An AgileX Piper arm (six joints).
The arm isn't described. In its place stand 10 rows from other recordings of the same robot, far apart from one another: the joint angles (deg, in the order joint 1, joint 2, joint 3, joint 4, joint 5, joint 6), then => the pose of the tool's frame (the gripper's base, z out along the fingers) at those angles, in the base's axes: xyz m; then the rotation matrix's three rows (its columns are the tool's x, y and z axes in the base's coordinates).
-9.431, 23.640, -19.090, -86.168, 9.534, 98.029 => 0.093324 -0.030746 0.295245; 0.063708 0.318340 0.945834; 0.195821 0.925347 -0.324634; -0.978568 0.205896 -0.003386
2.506, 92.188, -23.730, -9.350, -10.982, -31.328 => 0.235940 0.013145 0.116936; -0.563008 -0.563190 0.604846; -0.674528 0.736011 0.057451; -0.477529 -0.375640 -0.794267
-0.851, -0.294, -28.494, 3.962, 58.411, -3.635 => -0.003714 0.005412 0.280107; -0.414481 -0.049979 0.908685; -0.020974 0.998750 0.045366; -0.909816 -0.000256 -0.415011
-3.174, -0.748, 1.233, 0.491, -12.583, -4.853 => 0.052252 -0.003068 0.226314; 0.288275 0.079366 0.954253; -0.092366 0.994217 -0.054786; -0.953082 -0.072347 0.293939
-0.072, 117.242, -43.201, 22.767, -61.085, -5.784 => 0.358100 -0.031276 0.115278; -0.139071 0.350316 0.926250; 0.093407 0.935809 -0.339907; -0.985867 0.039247 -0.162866
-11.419, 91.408, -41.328, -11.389, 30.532, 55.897 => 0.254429 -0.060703 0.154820; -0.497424 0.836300 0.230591; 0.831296 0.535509 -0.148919; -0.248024 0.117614 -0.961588
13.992, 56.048, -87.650, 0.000, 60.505, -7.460 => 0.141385 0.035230 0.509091; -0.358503 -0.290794 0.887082; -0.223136 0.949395 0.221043; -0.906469 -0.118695 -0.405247
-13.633, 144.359, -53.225, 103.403, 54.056, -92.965 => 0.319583 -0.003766 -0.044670; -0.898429 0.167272 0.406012; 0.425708 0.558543 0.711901; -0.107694 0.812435 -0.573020
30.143, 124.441, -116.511, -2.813, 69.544, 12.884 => 0.408988 0.232654 0.256507; -0.907793 -0.309091 0.283505; -0.288940 0.950837 0.111455; -0.304017 0.019262 -0.952472
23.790, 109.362, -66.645, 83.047, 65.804, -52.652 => 0.300939 0.222713 0.209838; -0.919879 -0.369889 -0.130405; -0.240960 0.270656 0.932032; -0.309453 0.888779 -0.338099
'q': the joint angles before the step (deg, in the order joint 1, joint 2, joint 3, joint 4, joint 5, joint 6). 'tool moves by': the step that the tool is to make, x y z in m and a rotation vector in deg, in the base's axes. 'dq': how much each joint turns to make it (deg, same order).
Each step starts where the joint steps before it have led.
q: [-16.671, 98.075, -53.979, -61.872, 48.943, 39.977]
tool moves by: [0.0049, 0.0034, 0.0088, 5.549, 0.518, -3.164]
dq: [0.000, -0.001, -4.003, 10.521, 2.857, -7.021]
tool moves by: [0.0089, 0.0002, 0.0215, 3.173, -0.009, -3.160]
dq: [0.002, 0.008, -6.316, 7.530, 5.658, -5.633]
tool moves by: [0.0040, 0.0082, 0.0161, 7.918, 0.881, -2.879]
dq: [-0.006, -0.150, -5.419, 11.172, 6.426, -6.721]
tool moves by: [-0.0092, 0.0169, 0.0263, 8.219, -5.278, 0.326]
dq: [0.009, -5.119, -1.034, 10.946, 1.448, -5.212]
